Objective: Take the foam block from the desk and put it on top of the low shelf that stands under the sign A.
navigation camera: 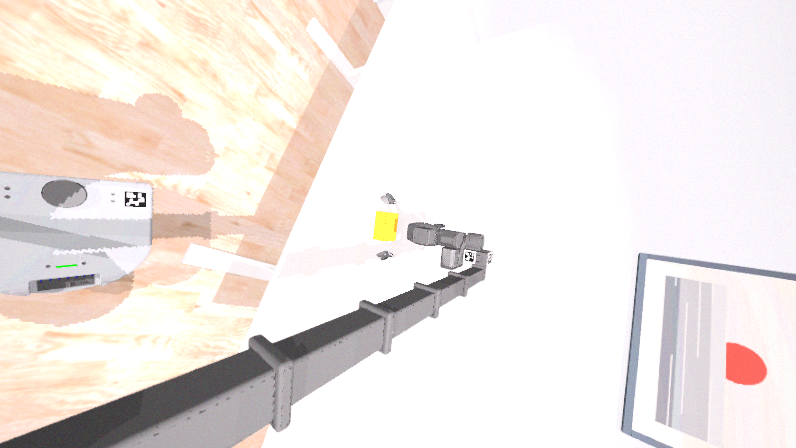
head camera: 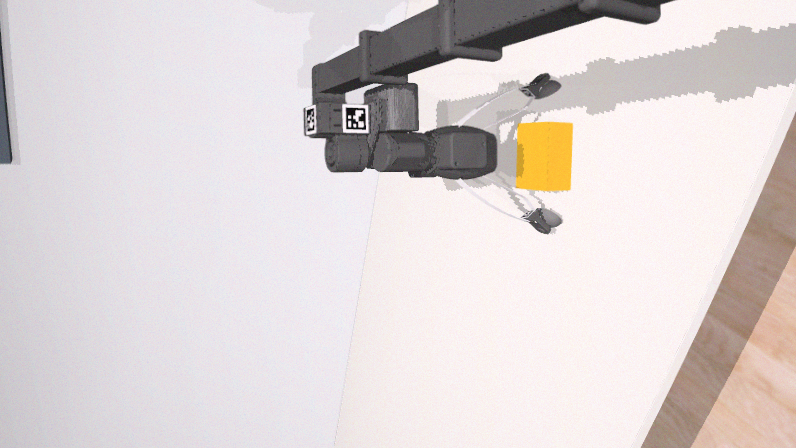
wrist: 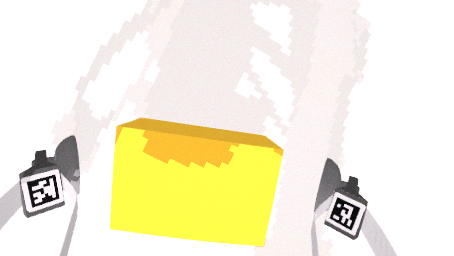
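Pixels of known places: gripper, between the fingertips: (navigation camera: 380, 226) (head camera: 556, 154) (wrist: 201, 168); robot's base, origin of its link: (navigation camera: 66, 192).
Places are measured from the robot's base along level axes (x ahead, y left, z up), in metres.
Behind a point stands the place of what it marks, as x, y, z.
Observation:
The yellow foam block (head camera: 548, 166) @(-0.003, -0.598, 0.763) (navigation camera: 383, 229) @(-0.025, -0.597, 0.760) (wrist: 195, 200) @(-0.018, -0.622, 0.766) rests on the white desk (head camera: 501, 333) @(0.262, -0.745, 0.721) (navigation camera: 339, 183) @(0.097, -0.445, 0.721). My gripper (head camera: 543, 153) @(-0.020, -0.627, 0.721) (navigation camera: 386, 227) @(-0.020, -0.627, 0.721) (wrist: 201, 168) @(-0.020, -0.627, 0.721) is open, with one fingertip on each side of the block. In the wrist view there is a gap between the block and each fingertip, a little wider on the right. The fingers touch nothing that I can see. The low shelf and the sign A do not show in these views.
My telescoping arm (head camera: 406, 52) @(-0.093, -0.447, 1.062) (navigation camera: 334, 336) @(-0.082, -0.173, 1.058) reaches over the desk. A pale wall (head camera: 167, 278) @(0.210, -1.276, 1.163) stands behind the desk, with a framed picture (navigation camera: 687, 356) @(-0.294, -1.045, 1.540) on it. Wooden floor (head camera: 763, 345) @(0.397, -0.691, 0.000) (navigation camera: 250, 66) @(0.602, -0.497, 0.000) lies past the desk's front edge. My base (navigation camera: 100, 222) @(-0.072, -0.061, 0.160) is on the floor.

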